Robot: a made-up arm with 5 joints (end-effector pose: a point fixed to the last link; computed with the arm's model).
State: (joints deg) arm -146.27 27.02 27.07 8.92 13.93
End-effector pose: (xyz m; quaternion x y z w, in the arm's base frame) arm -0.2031 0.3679 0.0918 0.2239 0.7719 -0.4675 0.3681
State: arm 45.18 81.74 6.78 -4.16 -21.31
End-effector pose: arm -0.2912 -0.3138 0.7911 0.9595 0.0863 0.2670 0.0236
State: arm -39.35 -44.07 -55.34 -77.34 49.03
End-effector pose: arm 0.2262 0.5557 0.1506 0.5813 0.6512 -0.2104 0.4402
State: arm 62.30 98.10 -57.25 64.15 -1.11
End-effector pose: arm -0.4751 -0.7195 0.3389 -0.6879 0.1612 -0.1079 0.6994
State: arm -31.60 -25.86 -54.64 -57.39 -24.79
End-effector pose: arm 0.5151 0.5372 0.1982 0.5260 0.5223 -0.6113 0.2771
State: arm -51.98 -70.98 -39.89 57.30 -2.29
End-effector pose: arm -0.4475 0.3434 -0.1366 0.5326 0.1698 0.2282 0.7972
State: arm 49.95 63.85 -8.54 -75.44 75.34
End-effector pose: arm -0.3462 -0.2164 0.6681 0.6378 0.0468 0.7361 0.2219
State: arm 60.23 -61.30 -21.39 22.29 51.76
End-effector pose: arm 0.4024 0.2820 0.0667 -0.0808 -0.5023 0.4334 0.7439
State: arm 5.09 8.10 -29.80 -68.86 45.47
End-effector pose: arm 0.1598 0.2795 0.7532 0.7960 0.3675 0.1500 0.4570
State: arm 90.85 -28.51 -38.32 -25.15 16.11
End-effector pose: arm -0.3081 0.4585 0.5685 0.6058 -0.4275 0.4545 0.4936
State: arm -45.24 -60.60 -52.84 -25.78 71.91
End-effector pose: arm -0.2135 0.4339 0.0054 0.4702 0.4704 0.2422 0.7064
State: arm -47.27 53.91 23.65 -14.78 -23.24
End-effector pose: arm 0.4889 0.2448 0.2880 0.6728 0.3385 -0.5469 0.3656
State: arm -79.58 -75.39 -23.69 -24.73 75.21
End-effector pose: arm -0.5201 0.0785 0.0674 0.1504 0.8117 0.2705 0.4953
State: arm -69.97 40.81 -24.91 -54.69 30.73
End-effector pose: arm 0.6356 0.1506 0.2002 0.7657 0.4716 -0.4234 0.1097
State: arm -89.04 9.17 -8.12 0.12 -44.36
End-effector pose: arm 0.2609 0.4167 -0.1331 0.3479 0.3723 -0.7901 0.3407
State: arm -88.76 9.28 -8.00 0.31 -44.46
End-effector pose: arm 0.2630 0.4162 -0.1306 0.3508 0.3709 -0.7891 0.3415
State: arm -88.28 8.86 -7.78 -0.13 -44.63
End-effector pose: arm 0.2605 0.4182 -0.1307 0.3484 0.3725 -0.7882 0.3445
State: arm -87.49 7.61 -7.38 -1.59 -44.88
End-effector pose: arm 0.2503 0.4238 -0.1354 0.3374 0.3787 -0.7871 0.3511
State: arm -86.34 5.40 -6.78 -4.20 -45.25
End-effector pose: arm 0.2310 0.4327 -0.1457 0.3160 0.3888 -0.7860 0.3621
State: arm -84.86 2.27 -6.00 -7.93 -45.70
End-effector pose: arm 0.2023 0.4430 -0.1622 0.2839 0.4010 -0.7849 0.3777
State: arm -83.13 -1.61 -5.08 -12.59 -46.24
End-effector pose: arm 0.1652 0.4516 -0.1853 0.2418 0.4117 -0.7839 0.3969
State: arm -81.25 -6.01 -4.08 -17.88 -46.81
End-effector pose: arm 0.1222 0.4552 -0.2140 0.1923 0.4181 -0.7830 0.4185
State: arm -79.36 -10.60 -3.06 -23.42 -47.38
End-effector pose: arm 0.0769 0.4515 -0.2464 0.1390 0.4180 -0.7822 0.4406
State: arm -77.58 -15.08 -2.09 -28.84 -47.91
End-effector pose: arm 0.0334 0.4401 -0.2799 0.0860 0.4113 -0.7816 0.4610
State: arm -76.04 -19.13 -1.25 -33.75 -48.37
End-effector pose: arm -0.0045 0.4229 -0.3112 0.0377 0.3999 -0.7811 0.4781
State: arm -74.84 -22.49 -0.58 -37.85 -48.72
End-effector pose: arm -0.0348 0.4037 -0.3376 -0.0026 0.3867 -0.7807 0.4909
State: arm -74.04 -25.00 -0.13 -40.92 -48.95
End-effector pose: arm -0.0569 0.3866 -0.3573 -0.0329 0.3752 -0.7803 0.4992
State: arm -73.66 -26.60 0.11 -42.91 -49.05
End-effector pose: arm -0.0717 0.3745 -0.3697 -0.0529 0.3677 -0.7800 0.5035
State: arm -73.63 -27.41 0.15 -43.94 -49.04
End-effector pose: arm -0.0804 0.3683 -0.3759 -0.0638 0.3646 -0.7798 0.5048
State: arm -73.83 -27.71 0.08 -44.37 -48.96
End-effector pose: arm -0.0857 0.3662 -0.3782 -0.0692 0.3648 -0.7797 0.5042
